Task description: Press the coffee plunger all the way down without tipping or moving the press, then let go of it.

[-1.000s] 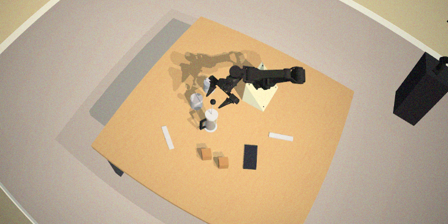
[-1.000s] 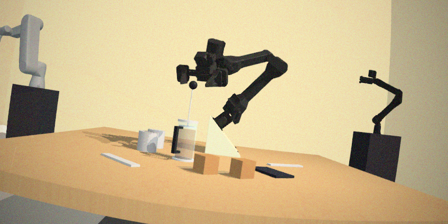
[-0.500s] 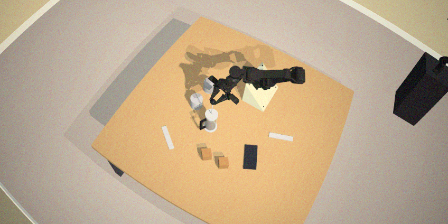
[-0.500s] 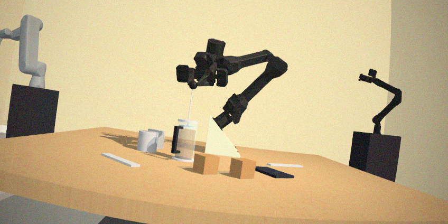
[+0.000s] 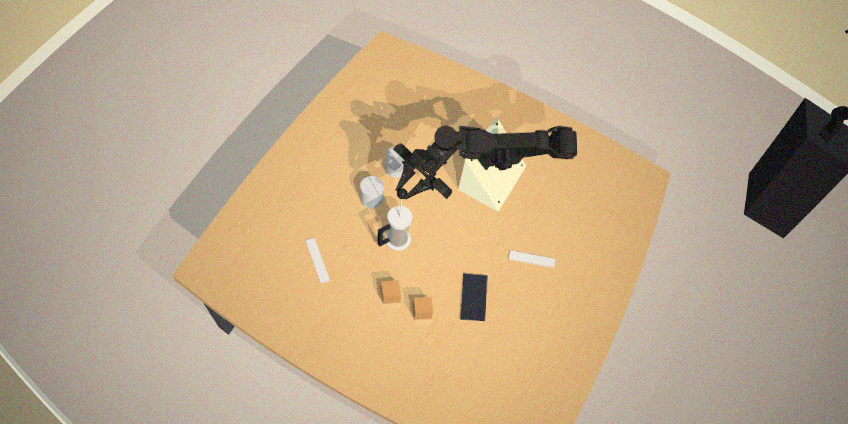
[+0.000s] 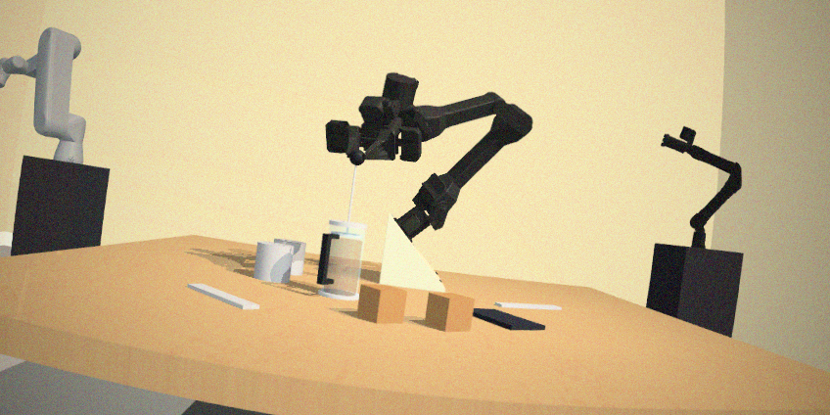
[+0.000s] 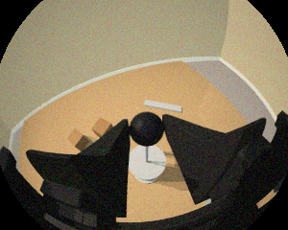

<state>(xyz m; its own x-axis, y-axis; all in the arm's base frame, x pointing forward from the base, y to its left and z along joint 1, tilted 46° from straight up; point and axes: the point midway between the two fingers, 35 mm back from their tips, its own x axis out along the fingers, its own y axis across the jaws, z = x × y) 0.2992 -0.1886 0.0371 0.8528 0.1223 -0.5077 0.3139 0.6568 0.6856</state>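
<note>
My gripper tip is now 10 mm short of the glass coffee press, 10 mm to the left of it and 130 mm above it. The rest, counted from my gripper tip: black slab (50 mm ahead, 290 mm to the left, 250 mm below).
</note>
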